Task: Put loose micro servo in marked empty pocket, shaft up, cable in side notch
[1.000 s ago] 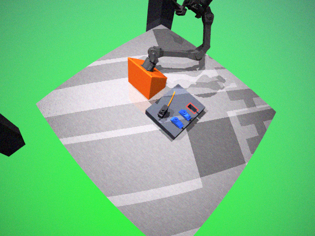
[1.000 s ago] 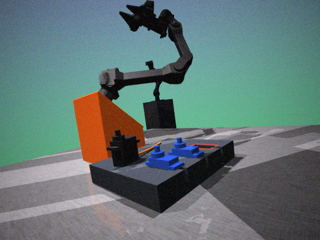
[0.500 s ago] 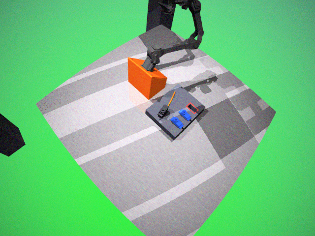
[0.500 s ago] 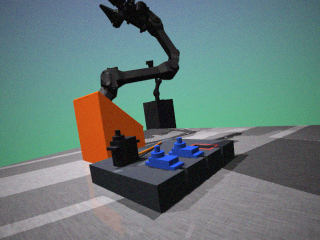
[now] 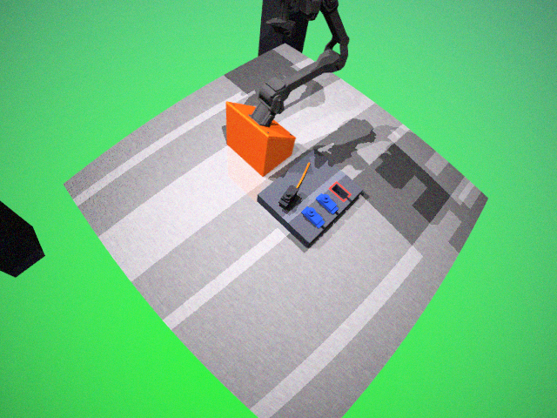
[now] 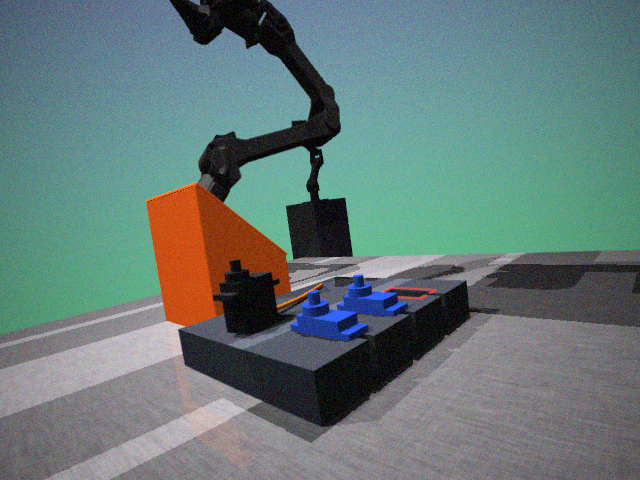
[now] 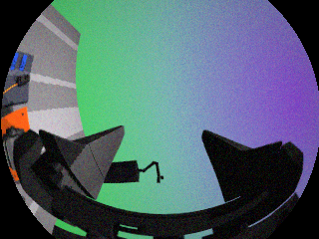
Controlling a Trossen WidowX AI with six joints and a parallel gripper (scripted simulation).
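My gripper tip is now 23 cm short of the dark deck, 3 cm to the right of it and 61 cm above it.
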